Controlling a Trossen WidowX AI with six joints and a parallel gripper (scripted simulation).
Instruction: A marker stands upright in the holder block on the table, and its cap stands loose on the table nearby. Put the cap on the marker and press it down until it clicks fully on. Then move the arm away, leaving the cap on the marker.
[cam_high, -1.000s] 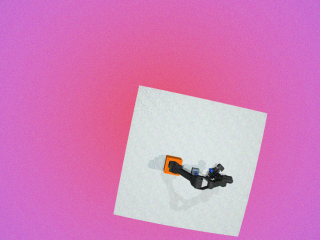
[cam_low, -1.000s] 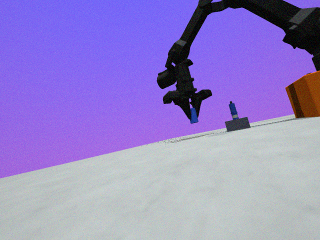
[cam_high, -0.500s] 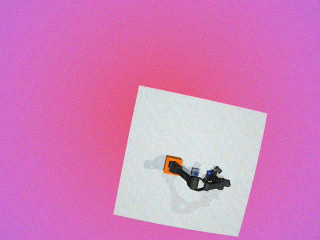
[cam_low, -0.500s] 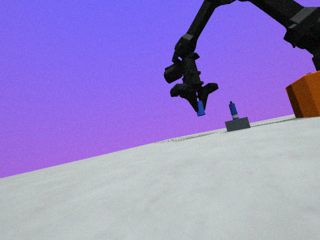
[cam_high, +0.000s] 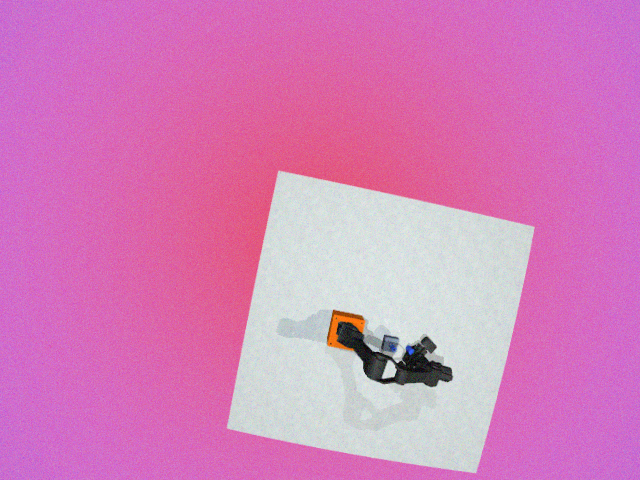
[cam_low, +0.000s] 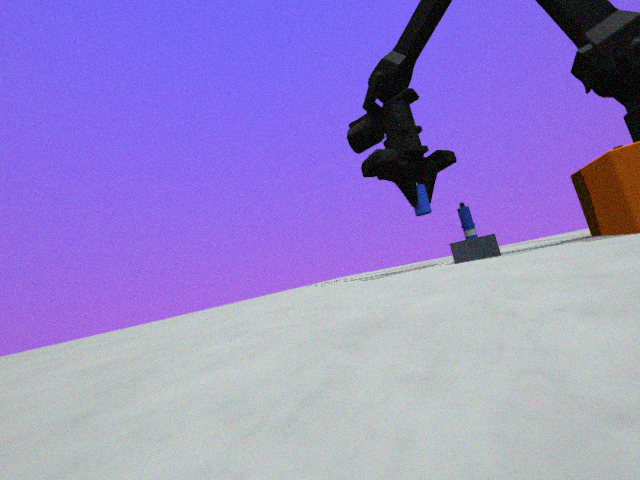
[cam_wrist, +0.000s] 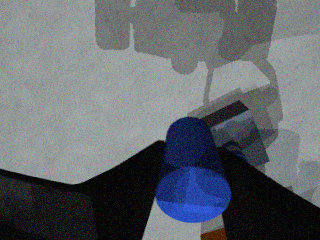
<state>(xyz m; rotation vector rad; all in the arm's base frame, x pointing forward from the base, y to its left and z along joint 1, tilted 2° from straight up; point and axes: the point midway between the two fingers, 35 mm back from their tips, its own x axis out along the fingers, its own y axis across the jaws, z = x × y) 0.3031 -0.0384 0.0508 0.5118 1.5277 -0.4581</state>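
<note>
Now: the grey holder block 10 cm below my gripper tip, 6 cm behind it and 2 cm to the right of it. Round my gripper tip: blue cap (1 cm above).
</note>
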